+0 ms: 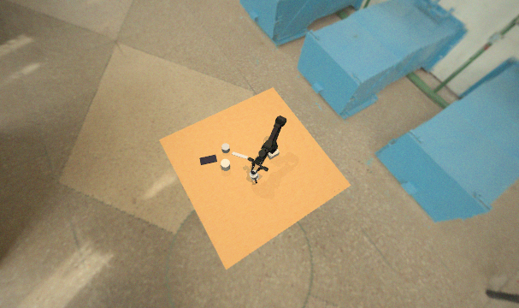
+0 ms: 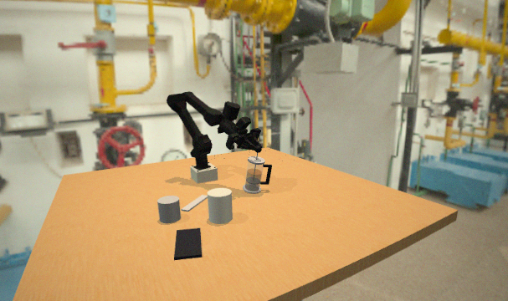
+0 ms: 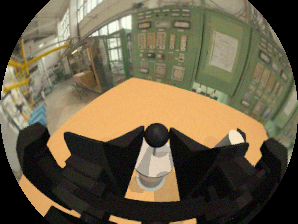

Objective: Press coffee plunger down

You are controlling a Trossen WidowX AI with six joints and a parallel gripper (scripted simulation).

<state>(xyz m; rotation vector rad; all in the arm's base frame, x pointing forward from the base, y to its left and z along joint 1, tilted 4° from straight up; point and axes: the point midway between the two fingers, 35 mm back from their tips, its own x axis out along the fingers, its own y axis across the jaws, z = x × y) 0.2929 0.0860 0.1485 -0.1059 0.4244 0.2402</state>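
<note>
Now: gripper tip 2 cm past the glass coffee press, 1 cm to the right of it and 9 cm above it. From my gripper tip the other things lie so: flat silver bar (8 cm behind, 26 cm to the right, 19 cm below); then grey cylinder (2 cm behind, 39 cm to the right, 15 cm below).
</note>
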